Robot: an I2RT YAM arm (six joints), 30 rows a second.
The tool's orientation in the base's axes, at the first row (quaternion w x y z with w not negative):
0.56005, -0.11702, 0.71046, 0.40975
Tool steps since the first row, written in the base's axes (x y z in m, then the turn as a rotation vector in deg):
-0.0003, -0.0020, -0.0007, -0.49, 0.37, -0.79
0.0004, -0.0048, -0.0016, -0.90, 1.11, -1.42
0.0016, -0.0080, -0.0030, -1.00, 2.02, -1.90
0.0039, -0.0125, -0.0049, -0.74, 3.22, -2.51
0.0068, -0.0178, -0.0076, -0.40, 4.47, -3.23
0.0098, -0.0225, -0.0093, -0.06, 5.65, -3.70
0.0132, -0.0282, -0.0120, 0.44, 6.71, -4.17
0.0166, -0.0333, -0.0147, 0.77, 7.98, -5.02
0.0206, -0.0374, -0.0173, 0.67, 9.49, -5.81
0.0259, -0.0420, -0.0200, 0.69, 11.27, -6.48
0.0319, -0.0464, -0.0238, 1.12, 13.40, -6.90
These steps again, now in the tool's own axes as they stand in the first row. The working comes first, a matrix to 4 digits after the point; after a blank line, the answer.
The tool's axes in the first row as the columns of a matrix, in the base's axes (used below as rounded here):
-0.3453, -0.6252, 0.6999
0.2927, 0.6368, 0.7133
-0.8917, 0.4511, -0.0369

0.0001, -0.0014, -0.0016, 0.98, 0.19, -0.05
-0.0001, -0.0040, -0.0031, 1.90, 0.63, 0.21
-0.0002, -0.0074, -0.0045, 2.63, 1.05, 0.81
-0.0006, -0.0126, -0.0060, 3.44, 1.38, 1.87
-0.0008, -0.0190, -0.0077, 4.33, 1.64, 3.03
-0.0017, -0.0247, -0.0088, 4.97, 1.97, 4.12
-0.0021, -0.0316, -0.0104, 5.53, 2.12, 5.25
-0.0024, -0.0382, -0.0116, 6.55, 2.34, 6.42
-0.0026, -0.0445, -0.0116, 7.73, 3.00, 7.45
-0.0034, -0.0520, -0.0111, 8.84, 3.82, 8.76
-0.0034, -0.0602, -0.0099, 9.69, 4.72, 10.60

